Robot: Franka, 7 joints.
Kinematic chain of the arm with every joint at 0, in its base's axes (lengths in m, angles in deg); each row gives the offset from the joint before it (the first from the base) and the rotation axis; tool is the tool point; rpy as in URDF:
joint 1: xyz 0 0 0.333 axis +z
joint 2: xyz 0 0 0 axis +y
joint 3: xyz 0 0 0.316 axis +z
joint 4: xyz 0.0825 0 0 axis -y
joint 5: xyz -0.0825 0 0.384 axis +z
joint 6: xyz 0 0 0 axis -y
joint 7: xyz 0.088 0 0 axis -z
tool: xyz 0 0 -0.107 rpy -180 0 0
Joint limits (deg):
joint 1: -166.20..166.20
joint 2: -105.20..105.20
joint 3: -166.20..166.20
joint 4: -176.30..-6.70
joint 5: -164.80..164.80
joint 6: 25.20..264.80
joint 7: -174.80..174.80
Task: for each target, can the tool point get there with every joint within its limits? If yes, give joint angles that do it. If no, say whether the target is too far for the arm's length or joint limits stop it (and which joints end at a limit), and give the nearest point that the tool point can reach.
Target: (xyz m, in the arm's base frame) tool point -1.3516 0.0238 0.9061
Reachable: no: too far | nearest point -0.7897 0.0139 0.6679 | short by 0.610 m
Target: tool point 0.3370 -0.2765 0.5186
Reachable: yes | joints 3.30 -9.20 -41.82 -109.00 4.48 62.22 -123.81
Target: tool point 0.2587 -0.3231 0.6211
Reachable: yes | joints -113.52 -56.75 47.88 -136.44 76.16 145.54 -39.58
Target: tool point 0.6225 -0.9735 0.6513
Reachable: no: too far | nearest point 0.4456 -0.6968 0.5608 | short by 0.341 m
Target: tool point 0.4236 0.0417 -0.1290
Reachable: yes | joints 31.36 80.63 -32.15 -108.25 111.75 72.55 83.54
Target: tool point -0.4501 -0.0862 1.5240
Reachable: no: too far | nearest point -0.3026 -0.0579 1.1337 | short by 0.418 m
